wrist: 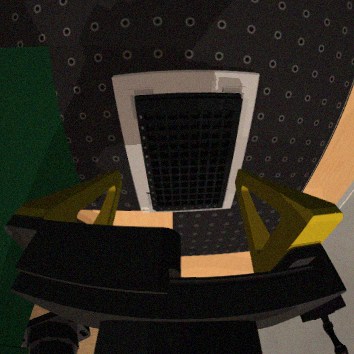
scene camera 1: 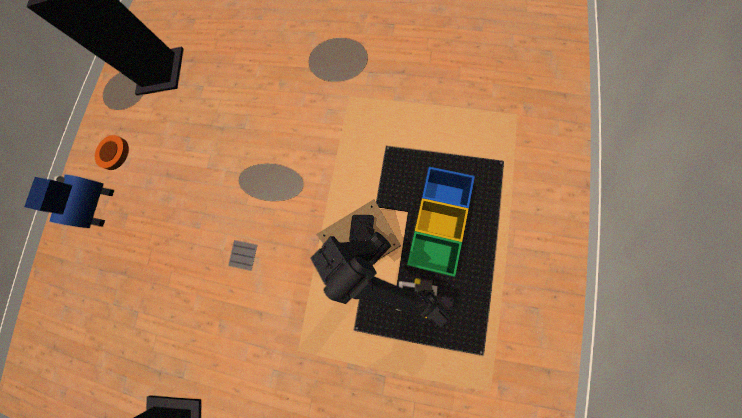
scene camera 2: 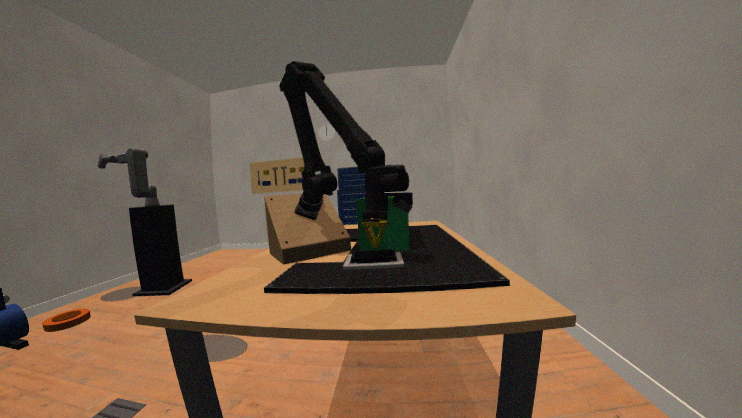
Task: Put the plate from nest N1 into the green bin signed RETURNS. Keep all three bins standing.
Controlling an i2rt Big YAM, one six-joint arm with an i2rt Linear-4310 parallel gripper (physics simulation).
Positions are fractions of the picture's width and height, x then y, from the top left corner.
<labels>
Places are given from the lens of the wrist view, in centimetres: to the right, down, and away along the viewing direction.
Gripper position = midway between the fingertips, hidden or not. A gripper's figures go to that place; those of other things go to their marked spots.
gripper (wrist: 0.50,0.50): 0, 0, 13
green bin (wrist: 0.12,0.46): -12, -1, 12
black plate (wrist: 0.53,0.39): 1, -3, 14
pale grey nest (wrist: 0.50,0.23): 0, -7, 12
</labels>
